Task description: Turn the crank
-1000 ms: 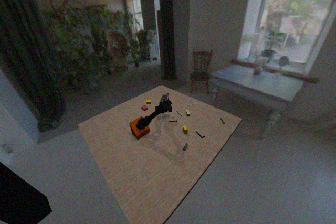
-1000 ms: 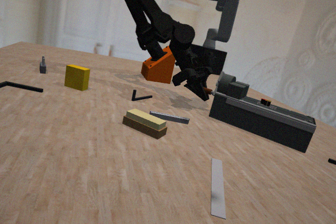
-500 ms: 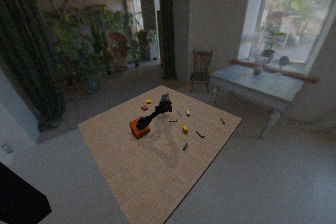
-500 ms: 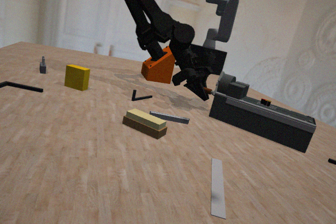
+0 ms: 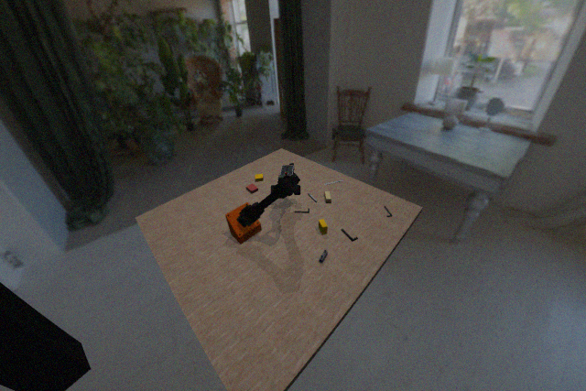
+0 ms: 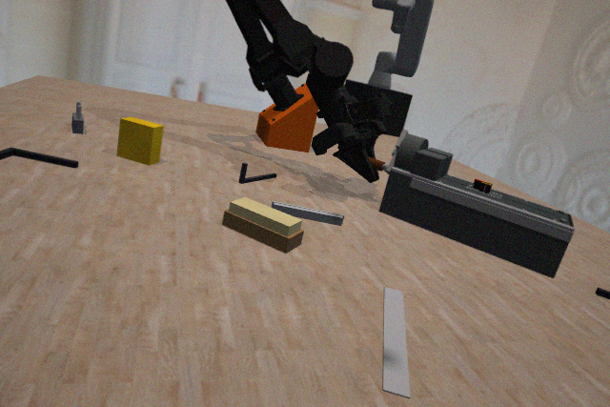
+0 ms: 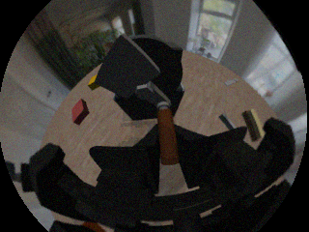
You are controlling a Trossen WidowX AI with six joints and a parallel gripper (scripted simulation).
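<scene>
Now: the red pointer 120 mm ahead of my gripper tip, 100 mm to the left of it and 40 mm above it. The rest, counted from my gripper tip: brown crank handle: 10 mm behind, 10 mm to the right, 30 mm above; then red block: 80 mm behind, 260 mm to the left, 30 mm below; then grey bar: 70 mm ahead, 160 mm to the right, 30 mm below.
</scene>
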